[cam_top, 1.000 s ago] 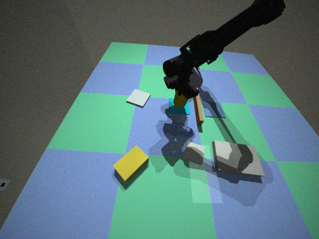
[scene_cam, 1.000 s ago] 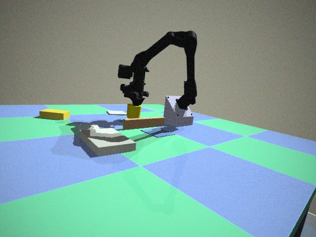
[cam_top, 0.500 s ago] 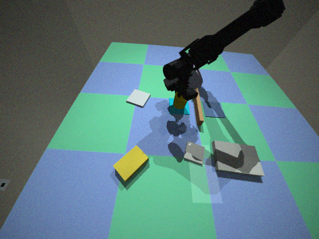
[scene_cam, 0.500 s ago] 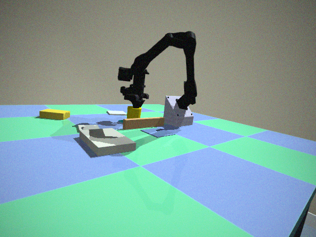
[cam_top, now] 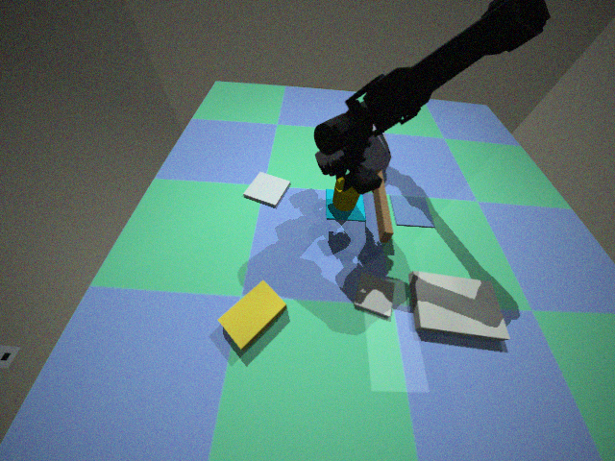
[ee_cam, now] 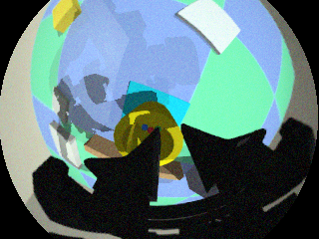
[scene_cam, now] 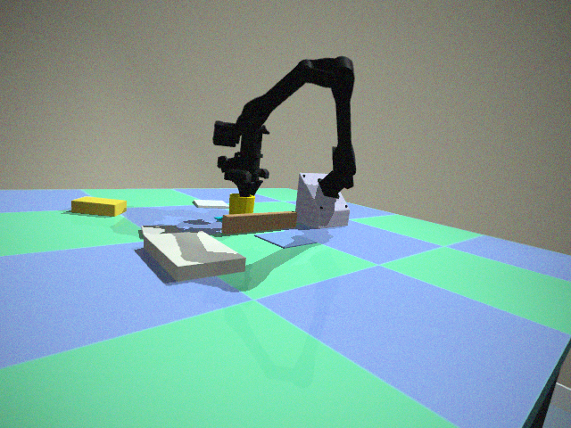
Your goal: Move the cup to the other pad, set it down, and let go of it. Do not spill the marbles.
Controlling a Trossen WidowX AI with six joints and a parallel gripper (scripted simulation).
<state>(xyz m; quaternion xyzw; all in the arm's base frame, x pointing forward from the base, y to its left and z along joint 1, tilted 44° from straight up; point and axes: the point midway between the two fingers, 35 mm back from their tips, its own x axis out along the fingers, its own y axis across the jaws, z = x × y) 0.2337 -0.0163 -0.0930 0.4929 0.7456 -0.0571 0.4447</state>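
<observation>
Right now the yellow cup is 2 cm ahead of my gripper tip, 1 cm to the left of it and 1 cm below it. The rest, counted from my gripper tip: blue-grey pad 21 cm to the left, 5 cm below; cyan pad 2 cm ahead, 2 cm to the left, 5 cm below; brown wooden bar 1 cm ahead, 11 cm to the left, 3 cm below.
</observation>
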